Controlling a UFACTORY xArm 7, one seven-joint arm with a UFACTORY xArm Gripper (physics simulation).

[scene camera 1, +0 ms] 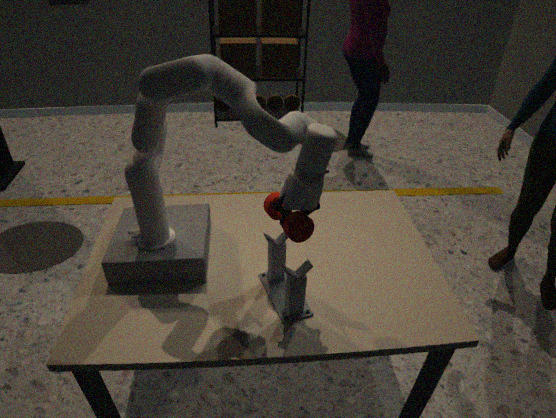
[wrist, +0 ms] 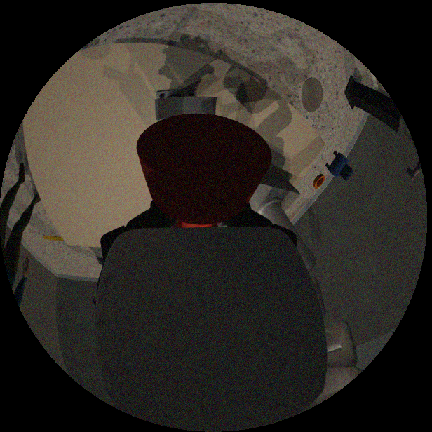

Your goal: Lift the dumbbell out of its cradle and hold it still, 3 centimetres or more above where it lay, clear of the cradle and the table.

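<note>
A red dumbbell hangs in the air above the grey cradle. Its two round heads show in the scene view; in the wrist view one head, dark red, fills the middle. My gripper is shut on the dumbbell's handle, between the heads; the fingertips are mostly hidden. In the scene view the dumbbell is above the two V-shaped posts, with the rear head behind and the near head in front. It appears clear of the cradle and well above the table.
The arm's grey base block stands on the left of the table. A standing person is behind the table, and another person is at the right, off the table. A shelf rack stands at the back wall.
</note>
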